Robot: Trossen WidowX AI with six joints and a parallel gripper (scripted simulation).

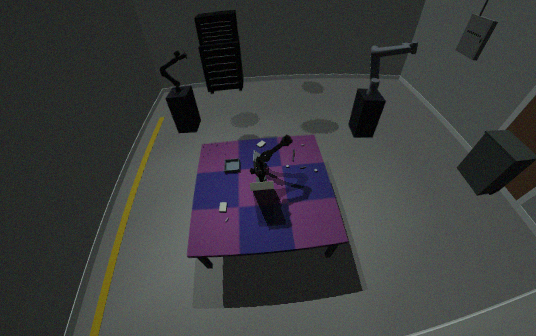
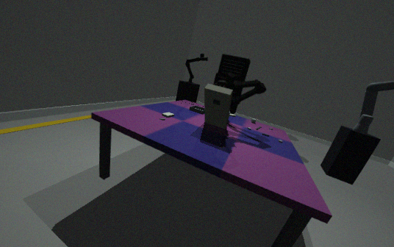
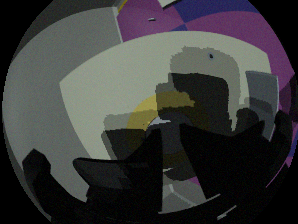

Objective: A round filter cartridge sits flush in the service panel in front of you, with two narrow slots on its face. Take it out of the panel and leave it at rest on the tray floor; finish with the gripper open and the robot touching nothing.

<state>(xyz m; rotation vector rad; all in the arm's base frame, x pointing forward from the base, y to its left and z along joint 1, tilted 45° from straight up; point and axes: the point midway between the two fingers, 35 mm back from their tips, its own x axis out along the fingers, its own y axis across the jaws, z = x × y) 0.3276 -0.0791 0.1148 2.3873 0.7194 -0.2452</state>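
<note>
My gripper tip is 10 mm short of the round filter cartridge and 10 mm above it. The rest, counted from my gripper tip: service panel (40 mm behind, 80 mm below); then tray (400 mm behind, 320 mm to the right, 220 mm below).
</note>
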